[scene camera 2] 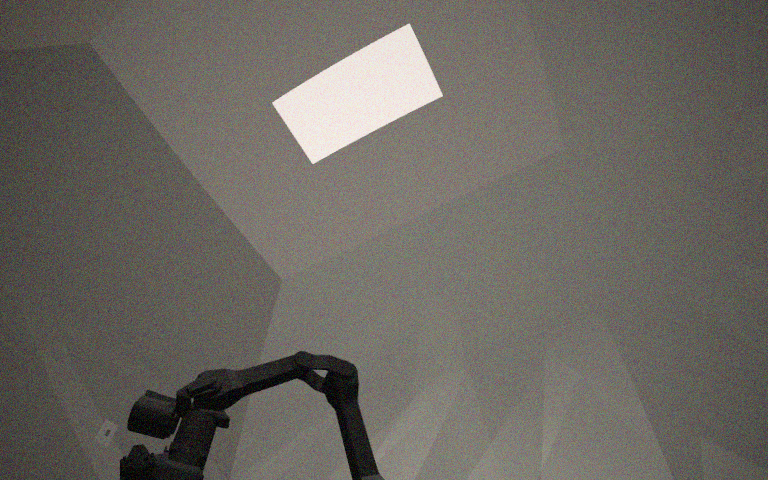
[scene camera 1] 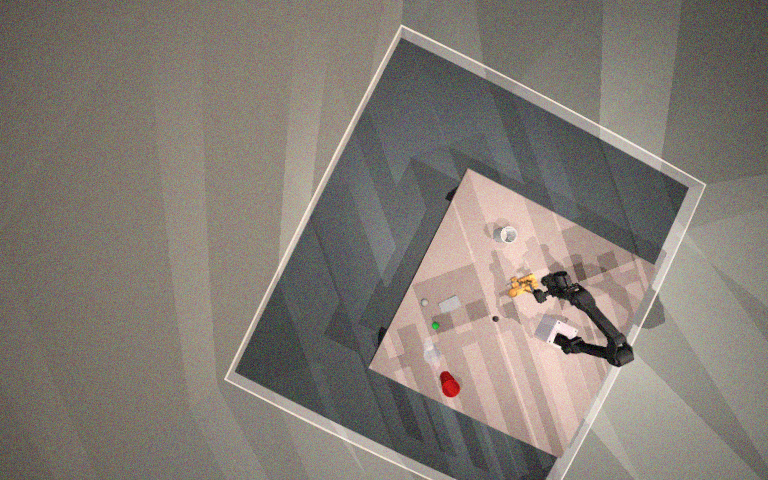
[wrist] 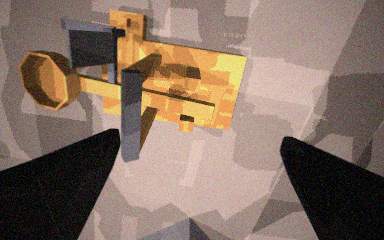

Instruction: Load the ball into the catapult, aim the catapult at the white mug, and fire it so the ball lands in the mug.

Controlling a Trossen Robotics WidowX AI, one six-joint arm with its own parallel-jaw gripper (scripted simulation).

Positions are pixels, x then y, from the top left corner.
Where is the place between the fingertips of the gripper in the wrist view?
At 201, 140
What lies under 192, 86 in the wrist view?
An orange wooden catapult.
